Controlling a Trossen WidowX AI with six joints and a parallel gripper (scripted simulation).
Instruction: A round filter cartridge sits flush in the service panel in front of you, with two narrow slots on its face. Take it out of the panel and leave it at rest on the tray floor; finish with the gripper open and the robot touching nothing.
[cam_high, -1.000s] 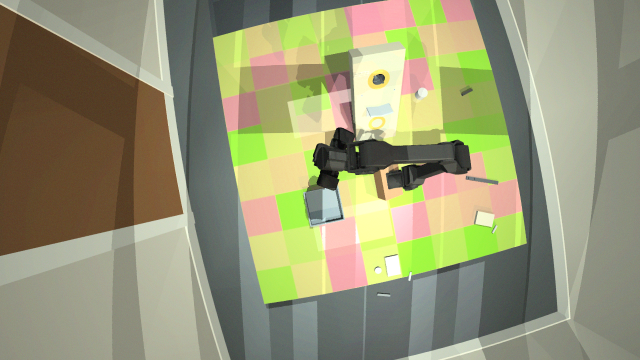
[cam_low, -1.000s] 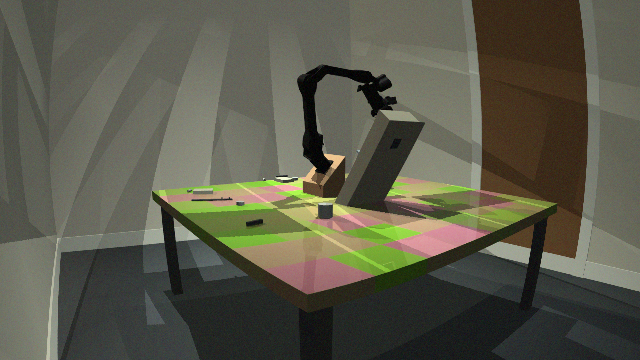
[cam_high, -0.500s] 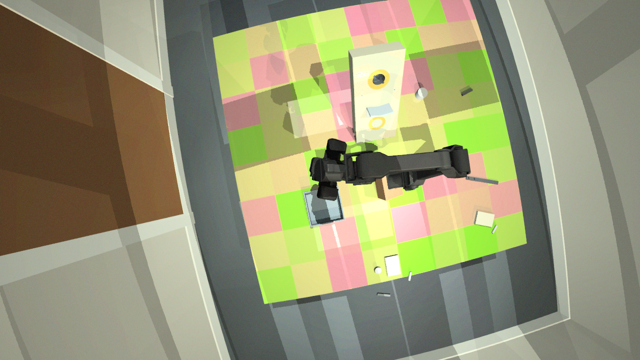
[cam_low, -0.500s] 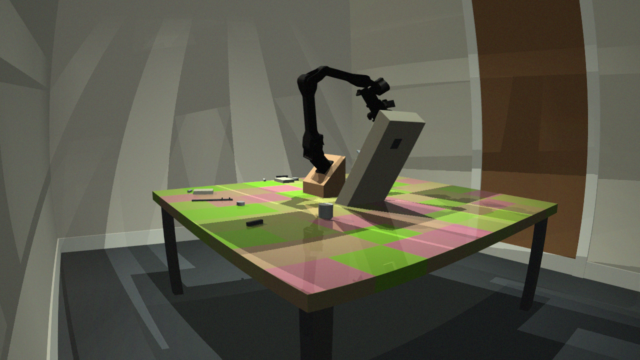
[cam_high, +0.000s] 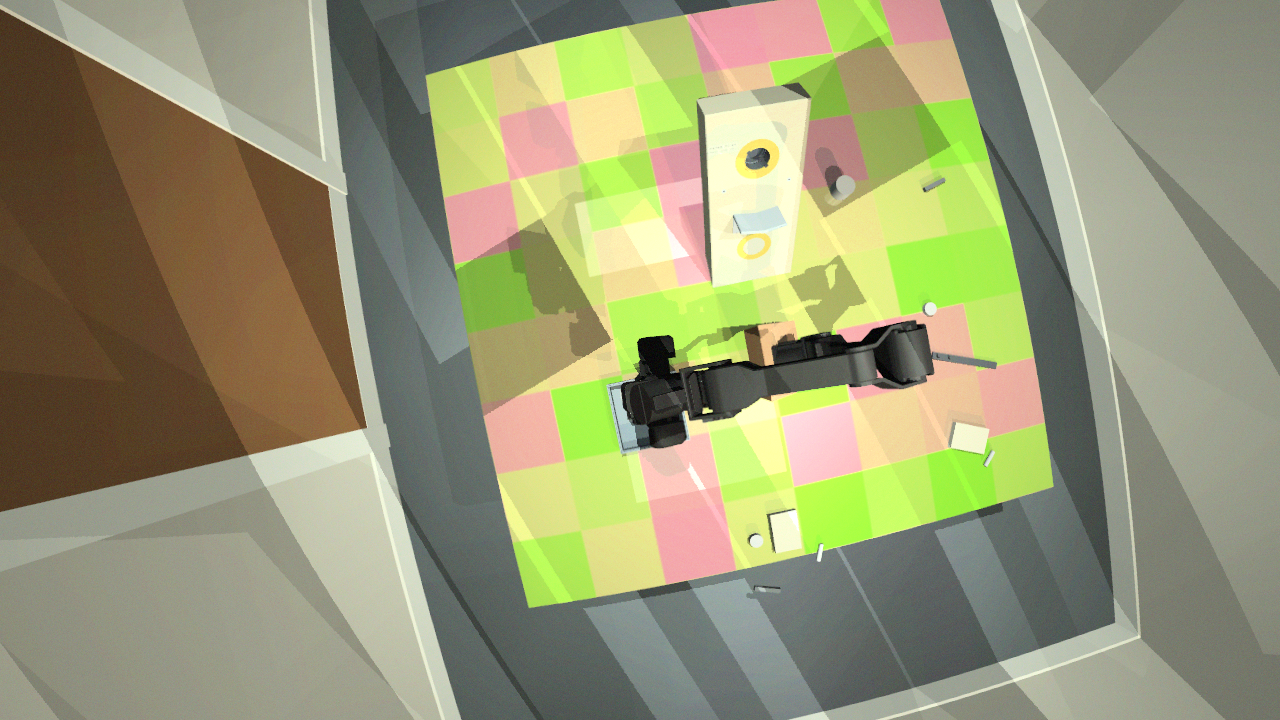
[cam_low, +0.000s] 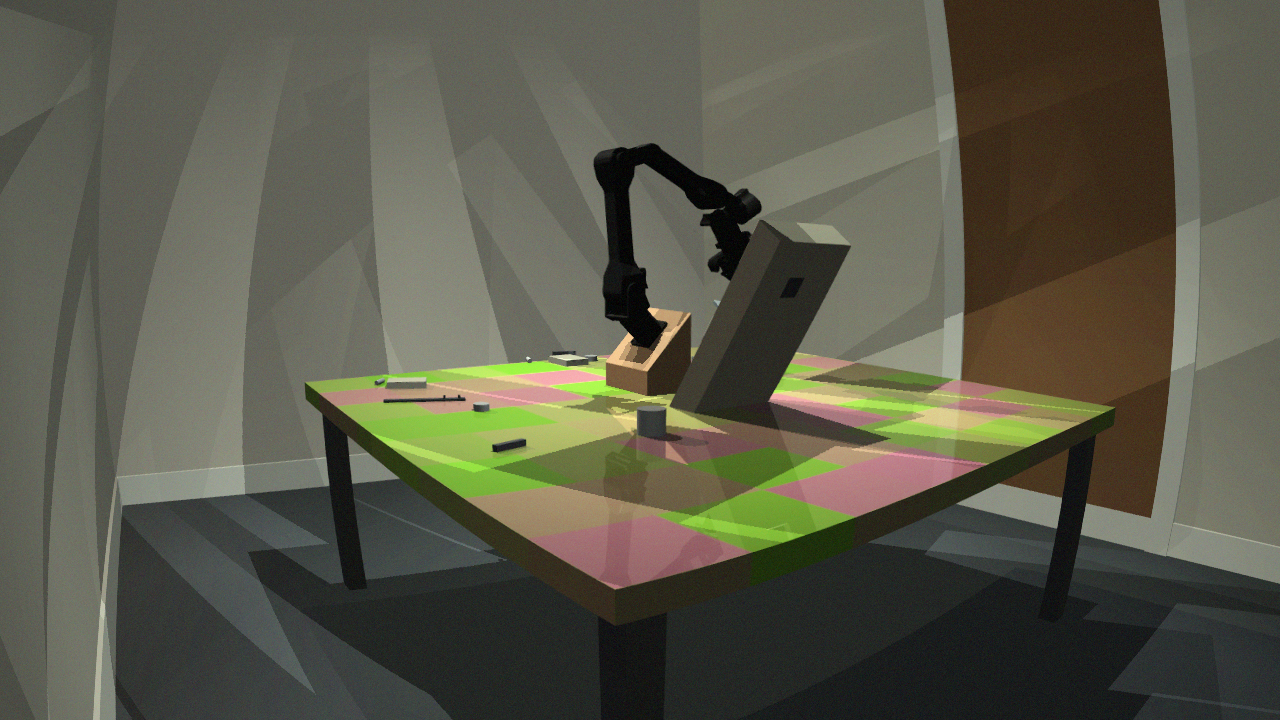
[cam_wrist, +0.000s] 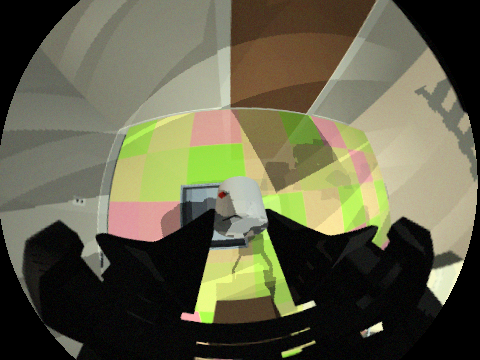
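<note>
Right now the grey square tray is 17 cm below my gripper tip, 5 cm behind it and 1 cm to the right of it. From my gripper tip the other things lie so: beige service panel (34 cm ahead, 28 cm to the right, 1 cm below); then round grey filter cartridge (right at my gripper tip).
</note>
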